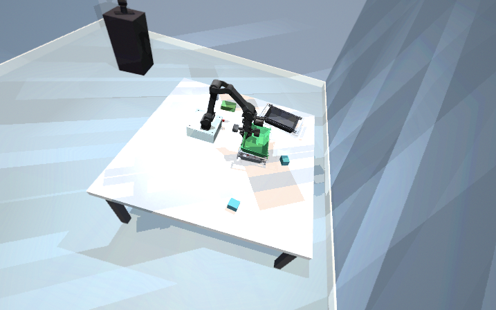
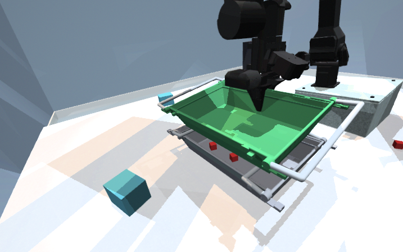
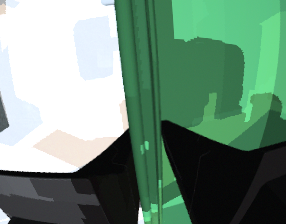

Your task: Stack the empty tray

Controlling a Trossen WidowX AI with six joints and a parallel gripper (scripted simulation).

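Right now my gripper tip is 8 cm short of the green tray and 2 cm below it. The rest, counted from my gripper tip: green block 43 cm to the left, 18 cm behind, 7 cm below; then red block 24 cm to the left, 19 cm behind, 9 cm below.
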